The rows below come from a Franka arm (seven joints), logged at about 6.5 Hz.
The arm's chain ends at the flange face. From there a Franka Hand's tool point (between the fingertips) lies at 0.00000 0.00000 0.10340 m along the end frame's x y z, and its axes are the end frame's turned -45 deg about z.
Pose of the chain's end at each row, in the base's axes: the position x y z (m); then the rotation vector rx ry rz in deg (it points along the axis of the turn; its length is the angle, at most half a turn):
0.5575, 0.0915, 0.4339, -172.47, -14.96, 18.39
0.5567, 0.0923, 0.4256, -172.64, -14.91, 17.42
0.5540, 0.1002, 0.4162, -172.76, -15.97, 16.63
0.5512, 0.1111, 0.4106, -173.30, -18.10, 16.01
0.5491, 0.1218, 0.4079, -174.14, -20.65, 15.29
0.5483, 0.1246, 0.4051, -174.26, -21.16, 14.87
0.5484, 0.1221, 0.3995, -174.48, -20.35, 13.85
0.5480, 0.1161, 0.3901, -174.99, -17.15, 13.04
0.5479, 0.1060, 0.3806, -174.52, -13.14, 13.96
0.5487, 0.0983, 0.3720, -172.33, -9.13, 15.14
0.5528, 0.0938, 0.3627, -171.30, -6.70, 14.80
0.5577, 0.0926, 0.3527, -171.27, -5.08, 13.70
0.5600, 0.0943, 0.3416, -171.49, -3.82, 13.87
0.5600, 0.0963, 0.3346, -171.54, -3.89, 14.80
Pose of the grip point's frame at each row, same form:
0.5350, 0.1002, 0.3334, -150.31, -78.10, 13.26
0.5353, 0.1010, 0.3248, -150.66, -78.22, 12.43
0.5335, 0.1086, 0.3152, -150.52, -79.30, 11.81
0.5316, 0.1181, 0.3093, -150.29, -81.47, 11.63
0.5305, 0.1268, 0.3063, -150.16, -84.14, 11.57
0.5302, 0.1293, 0.3034, -150.15, -84.69, 11.28
0.5315, 0.1270, 0.2976, -150.85, -84.15, 10.39
0.5322, 0.1212, 0.2880, -152.68, -81.51, 9.72
0.5310, 0.1127, 0.2788, -153.62, -77.62, 10.13
0.5301, 0.1095, 0.2709, -153.06, -73.11, 9.90
0.5346, 0.1073, 0.2618, -153.18, -70.58, 8.96
0.5409, 0.1066, 0.2516, -153.99, -69.20, 7.88
0.5432, 0.1081, 0.2405, -154.62, -68.12, 8.14
0.5421, 0.1098, 0.2337, -154.45, -68.12, 9.04

